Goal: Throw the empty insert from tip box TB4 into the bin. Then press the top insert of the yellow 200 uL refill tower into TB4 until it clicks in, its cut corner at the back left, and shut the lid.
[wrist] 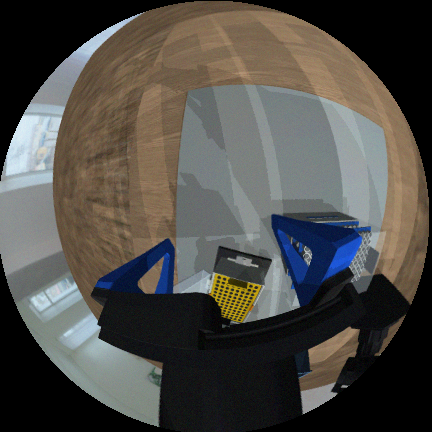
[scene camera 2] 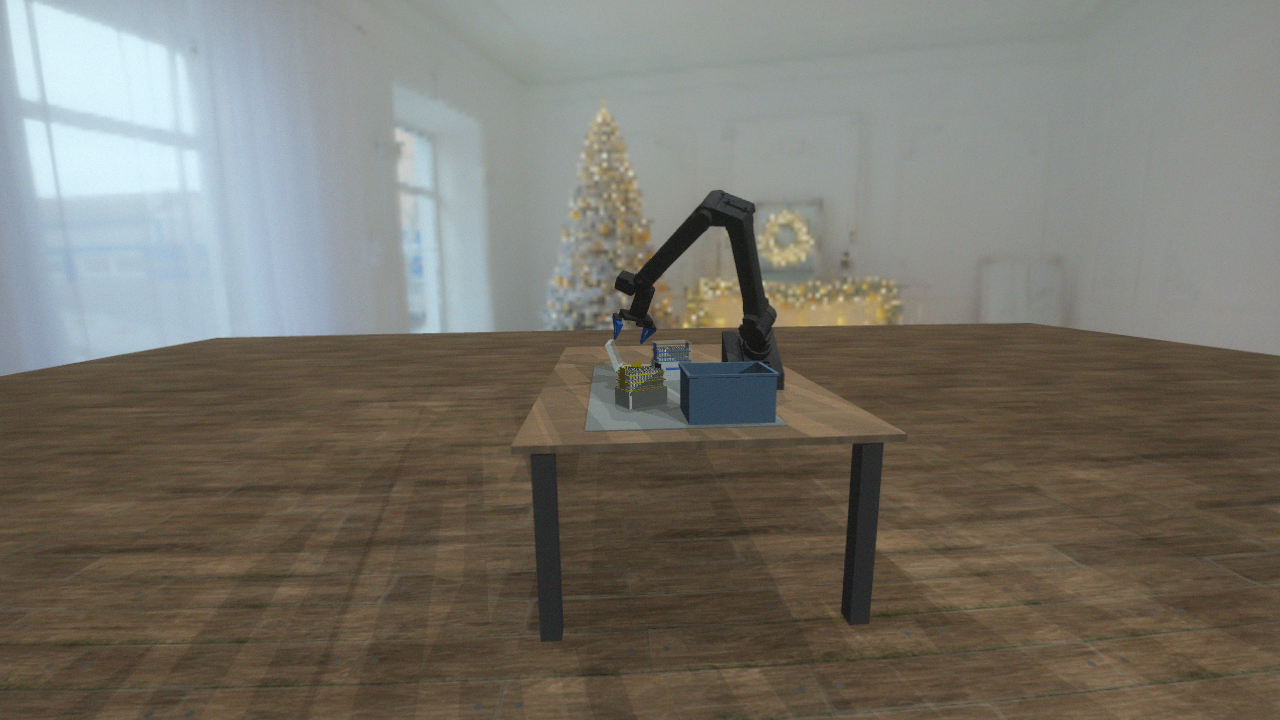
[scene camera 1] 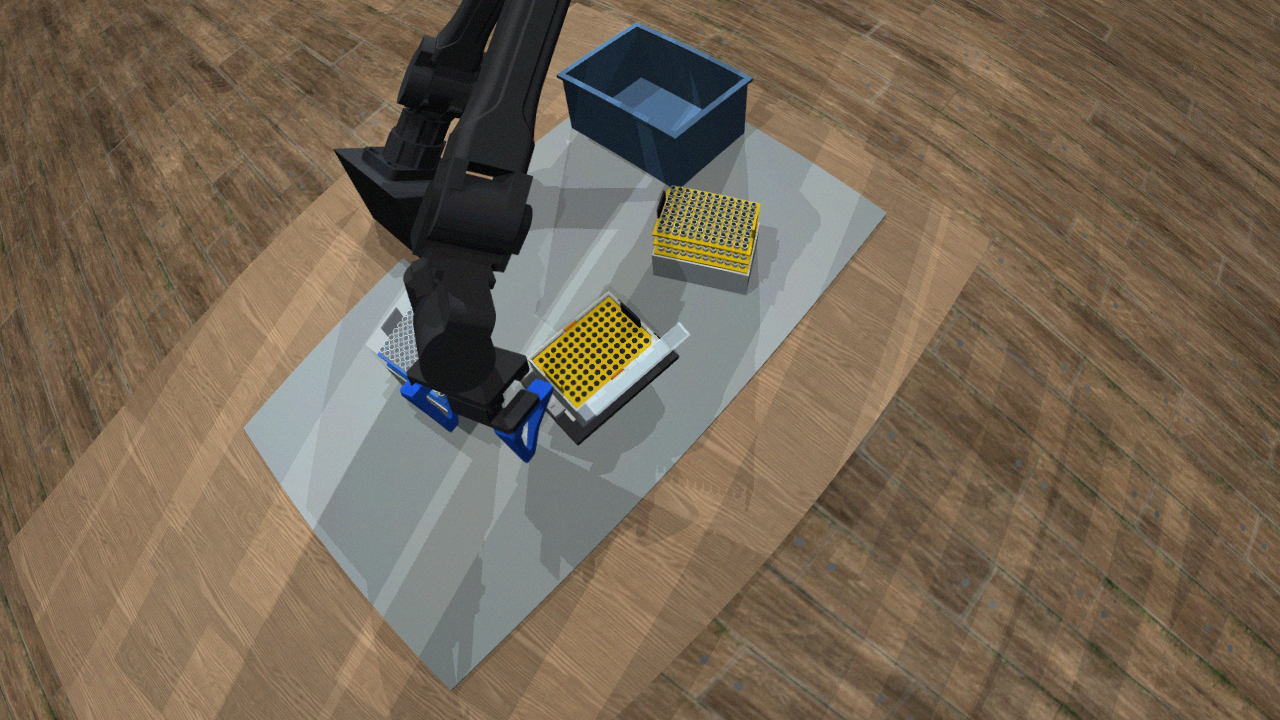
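Tip box TB4 [scene camera 1: 629, 399] [wrist: 227, 256] has a dark base and holds a yellow insert [scene camera 1: 590, 351] [wrist: 235, 298] with dark, empty holes. Its pale, see-through lid [scene camera 1: 637, 374] [scene camera 2: 613, 354] [wrist: 194, 284] stands open. The yellow refill tower [scene camera 1: 707, 217] [scene camera 2: 640, 377] stands beyond the box, with tips in stacked yellow inserts on a grey base. The blue bin [scene camera 1: 617, 132] [scene camera 2: 729, 395] stands behind the tower; its open inside shows no insert in scene camera 1. My gripper [scene camera 1: 490, 443] [scene camera 2: 629, 340] [wrist: 219, 232] is open and empty, raised beside TB4. The cut corners are too small to tell.
A second rack with blue edges and grey tips [scene camera 1: 394, 344] [scene camera 2: 671, 352] [wrist: 363, 251] stands on the other side of the gripper from TB4, partly hidden by the arm in scene camera 1. These things stand on a grey mat [scene camera 1: 384, 501] [wrist: 300, 145] on the wooden table [scene camera 1: 179, 501].
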